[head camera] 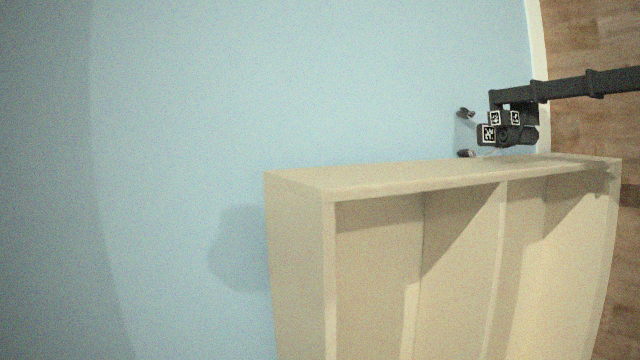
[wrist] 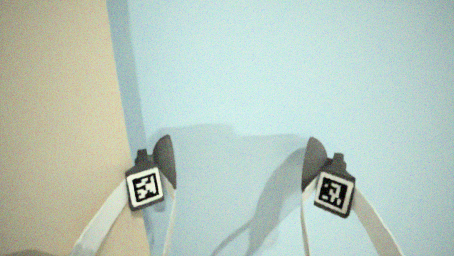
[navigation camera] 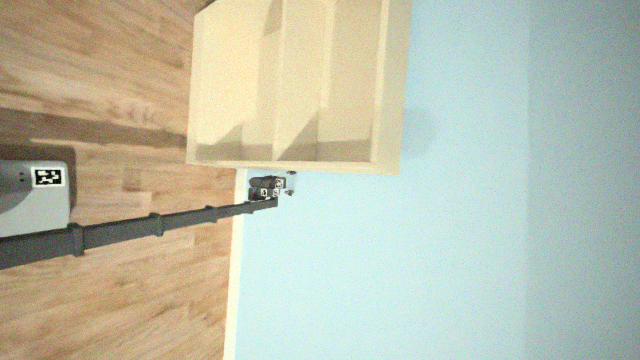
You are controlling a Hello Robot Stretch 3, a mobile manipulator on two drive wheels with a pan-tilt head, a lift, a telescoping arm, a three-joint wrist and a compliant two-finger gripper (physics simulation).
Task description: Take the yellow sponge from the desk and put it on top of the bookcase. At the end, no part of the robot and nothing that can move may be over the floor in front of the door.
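Frame: origin at the robot's base, x left, y down, z back, level; millimetres.
Where they show: gripper, fingertip midpoint: (head camera: 458,133) (wrist: 238,154) (navigation camera: 293,182).
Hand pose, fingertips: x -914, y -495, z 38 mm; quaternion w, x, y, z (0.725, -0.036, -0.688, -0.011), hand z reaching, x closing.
After its pixels a point has its place.
The pale wooden bookcase (head camera: 295,235) {y -1060, x -708, z -132 mm} (navigation camera: 395,100) {y -1060, x -757, z -279 mm} (wrist: 60,100) {y -558, x -828, z -31 mm} stands against the blue wall; it appears sideways in the head and navigation views. Its top board shows no sponge on the part in view. My gripper (head camera: 465,133) {y -495, x -914, z 38 mm} (navigation camera: 290,182) {y -495, x -914, z 38 mm} (wrist: 238,154) {y -495, x -914, z 38 mm} is open and empty, its fingertips wide apart. It is beside the bookcase's side panel, well below the top board, and faces the wall. In the wrist view, the side panel is close to the left finger. The yellow sponge, the desk and the door do not show in these views.
My telescoping arm (head camera: 565,90) {y -616, x -449, z 99 mm} (navigation camera: 185,222) {y -618, x -305, z 111 mm} reaches over the wooden floor (head camera: 580,120) {y 0, x -757, z 81 mm} (navigation camera: 150,300) {y 0, x -429, z 630 mm} towards the blue wall (head camera: 175,100) {y -1234, x -910, z 130 mm} (navigation camera: 400,275) {y -1077, x -892, z 376 mm} (wrist: 300,65) {y -562, x -913, z 83 mm}. A pale skirting board (head camera: 537,50) {y -58, x -881, z 342 mm} (navigation camera: 231,300) {y -39, x -845, z 846 mm} runs along the wall's foot. My grey base (navigation camera: 45,205) {y -159, x -122, z 91 mm} shows in the navigation view.
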